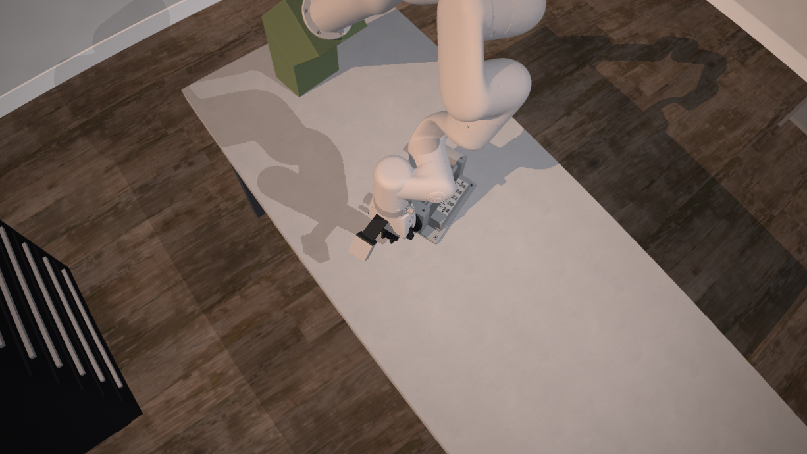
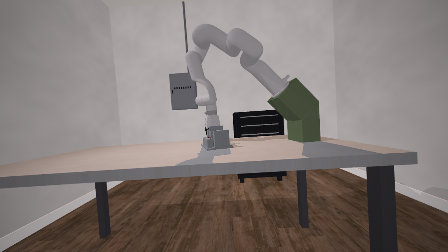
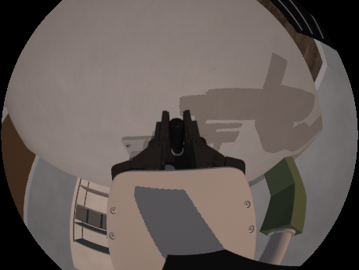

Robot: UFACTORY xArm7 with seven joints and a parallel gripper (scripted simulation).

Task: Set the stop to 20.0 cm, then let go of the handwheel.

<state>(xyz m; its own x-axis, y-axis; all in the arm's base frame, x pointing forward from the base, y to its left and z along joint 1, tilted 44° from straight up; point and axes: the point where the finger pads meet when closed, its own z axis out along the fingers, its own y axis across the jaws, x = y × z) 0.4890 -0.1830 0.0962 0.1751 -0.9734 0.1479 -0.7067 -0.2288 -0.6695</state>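
The black handwheel lies 2 cm to the left of my hand and 1 cm above it. The rest, counted from my hand: handwheel knob (1 cm to the left); then grey stop block (1 cm behind, 15 cm to the left, 4 cm above).
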